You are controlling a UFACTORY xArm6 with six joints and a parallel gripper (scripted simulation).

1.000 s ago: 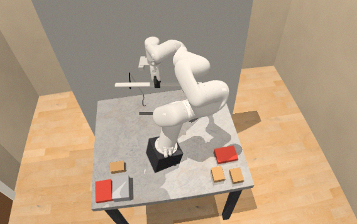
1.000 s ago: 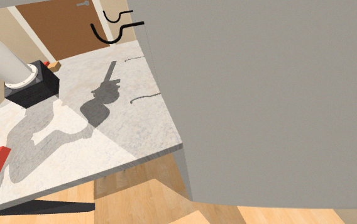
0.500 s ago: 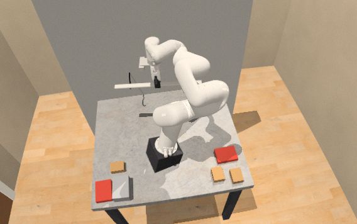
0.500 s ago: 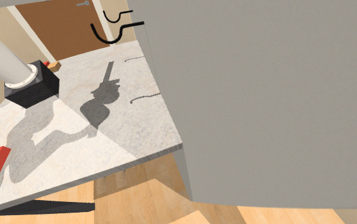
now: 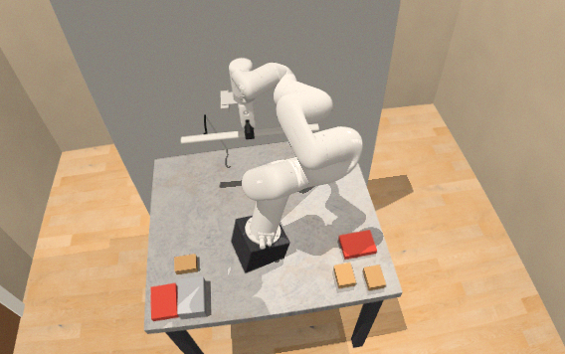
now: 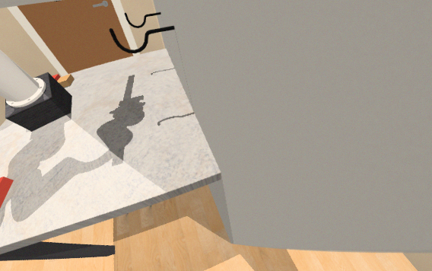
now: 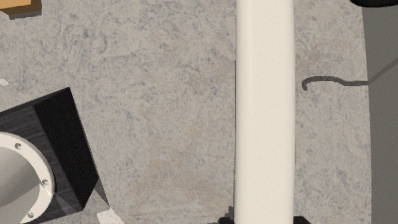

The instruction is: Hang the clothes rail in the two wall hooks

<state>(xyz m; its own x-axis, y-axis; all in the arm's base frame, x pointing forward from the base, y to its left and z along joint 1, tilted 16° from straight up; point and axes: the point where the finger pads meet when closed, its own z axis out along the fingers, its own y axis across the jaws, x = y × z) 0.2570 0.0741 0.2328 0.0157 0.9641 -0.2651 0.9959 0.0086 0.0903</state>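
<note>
The white clothes rail is 1 cm below my hand. From my hand the other things lie so: grey block (47 cm behind, 30 cm below, 26 cm to the left); then grey wall (28 cm ahead, 10 cm above, 1 cm to the left).
</note>
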